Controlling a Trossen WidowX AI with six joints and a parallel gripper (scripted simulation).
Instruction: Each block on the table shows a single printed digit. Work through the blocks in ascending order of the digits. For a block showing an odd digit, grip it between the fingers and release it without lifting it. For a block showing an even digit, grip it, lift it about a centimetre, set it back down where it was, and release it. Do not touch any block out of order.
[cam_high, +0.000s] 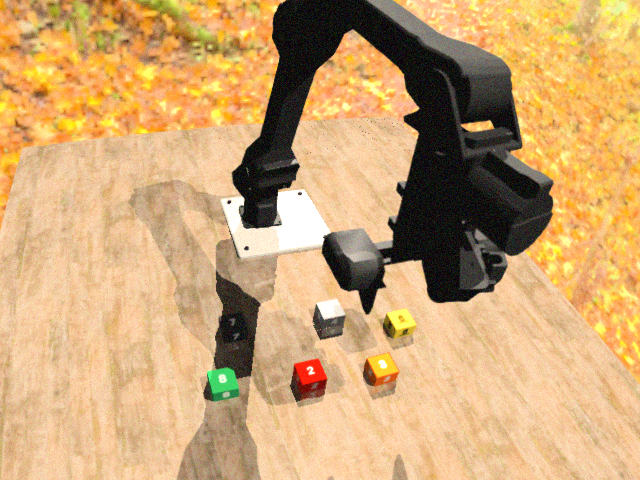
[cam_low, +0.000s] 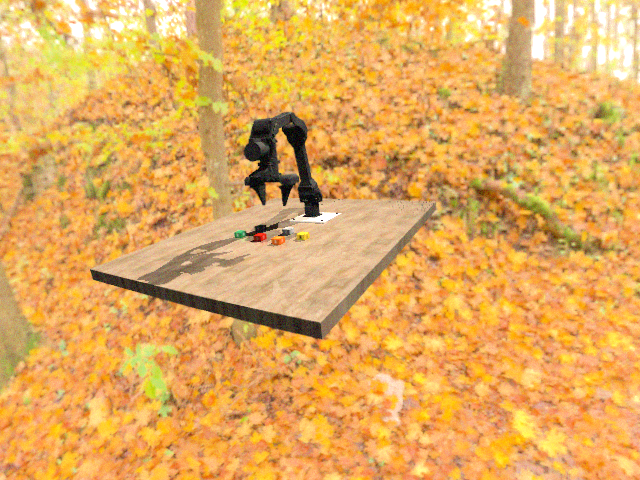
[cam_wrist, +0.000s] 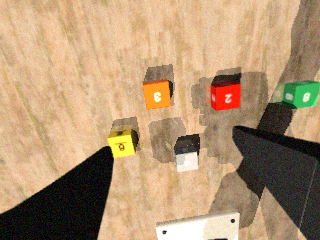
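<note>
Now: gripper tip 10 mm past the red block, 90 mm to the left of it and 120 mm above it. The rest, counted from my gripper tip: orange block 10 mm ahead, 120 mm below; dark grey block 100 mm behind, 170 mm to the right, 120 mm below; yellow block 60 mm behind, 60 mm to the left, 120 mm below.
</note>
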